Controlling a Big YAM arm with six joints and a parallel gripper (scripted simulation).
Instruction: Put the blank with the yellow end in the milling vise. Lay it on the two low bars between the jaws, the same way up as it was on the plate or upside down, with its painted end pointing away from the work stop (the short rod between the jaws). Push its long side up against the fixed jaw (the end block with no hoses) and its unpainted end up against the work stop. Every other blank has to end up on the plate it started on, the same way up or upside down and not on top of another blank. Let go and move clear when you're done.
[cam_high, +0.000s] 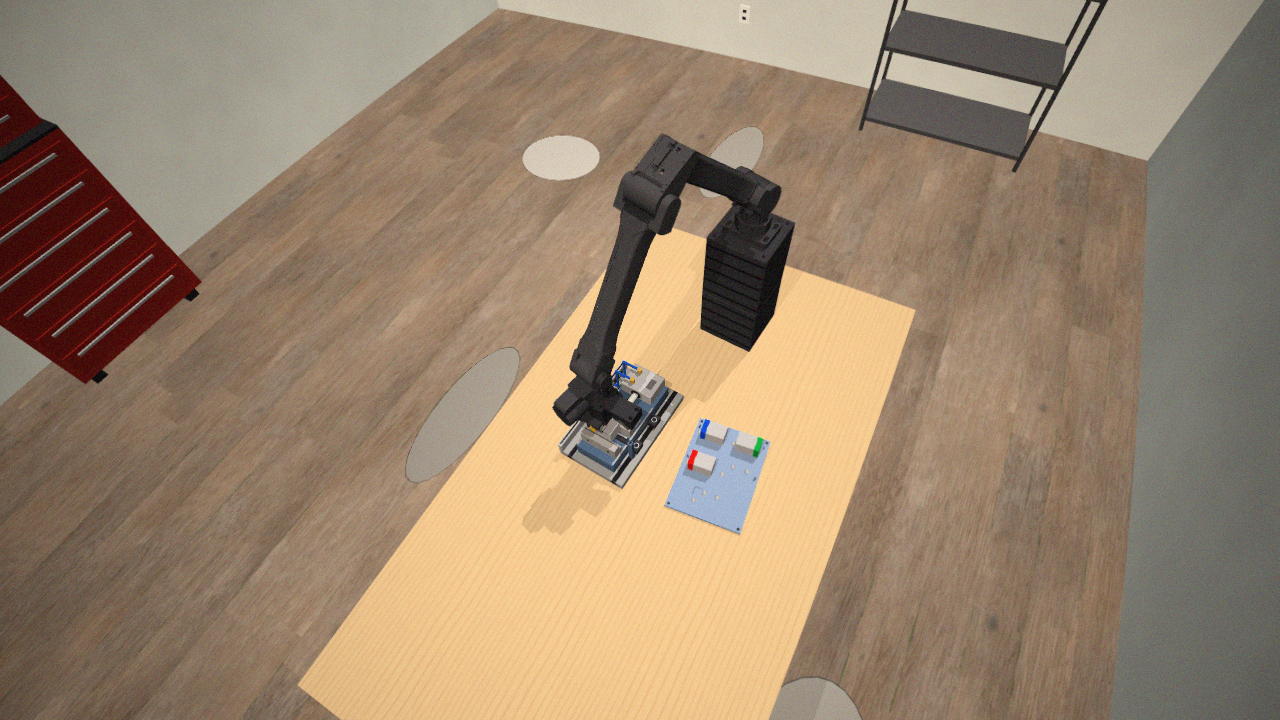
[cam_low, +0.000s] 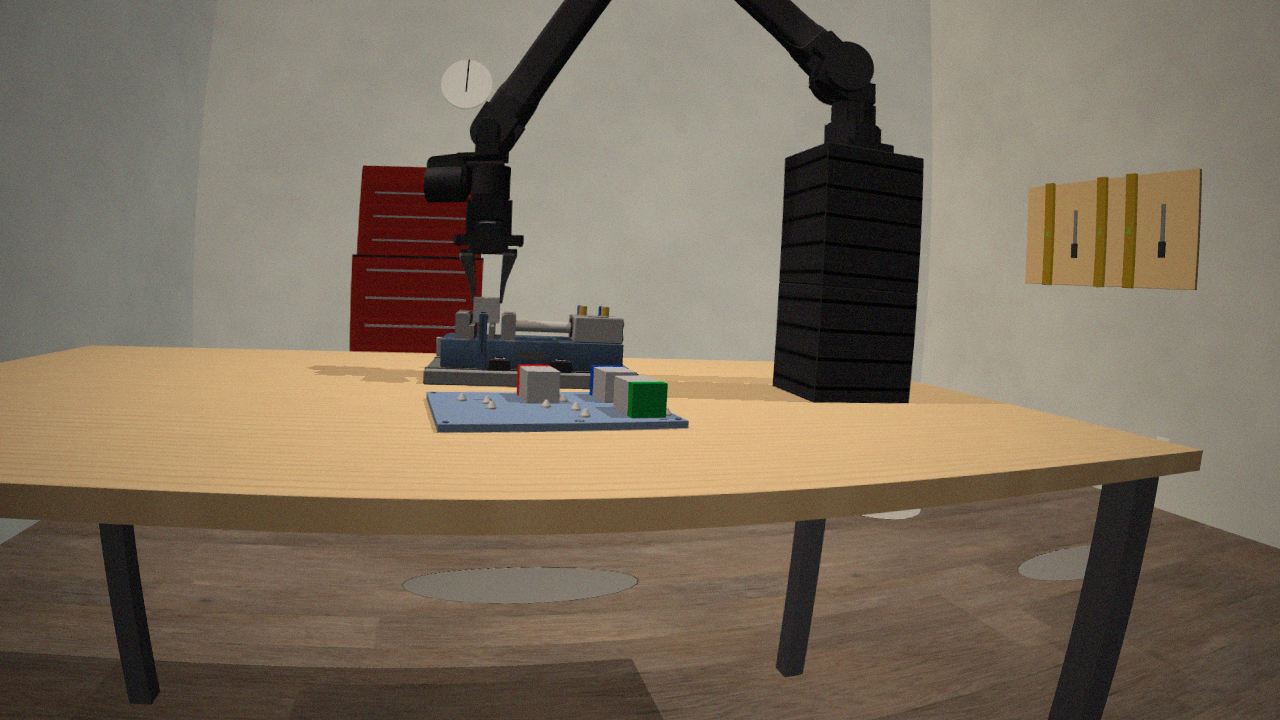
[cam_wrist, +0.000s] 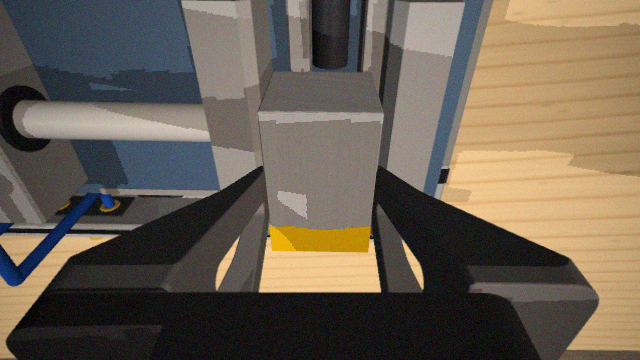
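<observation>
My hand is 2 cm above the yellow-ended blank. From my hand the other things lie so: work stop rod: 5 cm to the left, 3 cm below; fixed jaw: 3 cm ahead, 1 cm to the left, 4 cm below; moving jaw: 3 cm behind, 1 cm to the left, 4 cm below.
</observation>
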